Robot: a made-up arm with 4 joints.
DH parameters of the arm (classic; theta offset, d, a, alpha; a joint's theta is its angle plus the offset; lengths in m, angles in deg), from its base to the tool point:
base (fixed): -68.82 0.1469 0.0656 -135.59
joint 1: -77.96 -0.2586 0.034 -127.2
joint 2: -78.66 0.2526 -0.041 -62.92
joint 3: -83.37 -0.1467 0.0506 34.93
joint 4: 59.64 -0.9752 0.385 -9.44
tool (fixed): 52.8 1.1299 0 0
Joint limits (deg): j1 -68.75..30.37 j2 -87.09..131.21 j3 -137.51..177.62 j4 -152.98..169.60
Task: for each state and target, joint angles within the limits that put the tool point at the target. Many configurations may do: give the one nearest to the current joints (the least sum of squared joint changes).
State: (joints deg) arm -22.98 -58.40 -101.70 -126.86
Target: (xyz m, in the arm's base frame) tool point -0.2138 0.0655 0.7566
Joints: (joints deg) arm 9.09 -36.00 -98.04 -115.76
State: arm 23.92 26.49 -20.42 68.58
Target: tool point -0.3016 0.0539 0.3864
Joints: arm 11.64 44.92 -1.86 107.22
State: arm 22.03 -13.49 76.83 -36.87
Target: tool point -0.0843 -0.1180 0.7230
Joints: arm -8.28 -7.15 117.03 8.52
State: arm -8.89 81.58 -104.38 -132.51
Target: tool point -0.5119 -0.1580 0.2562
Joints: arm -43.34 49.12 -137.51 -82.94
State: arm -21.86 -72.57 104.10 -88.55
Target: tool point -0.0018 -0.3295 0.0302
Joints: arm -8.29 -46.64 120.65 -88.51
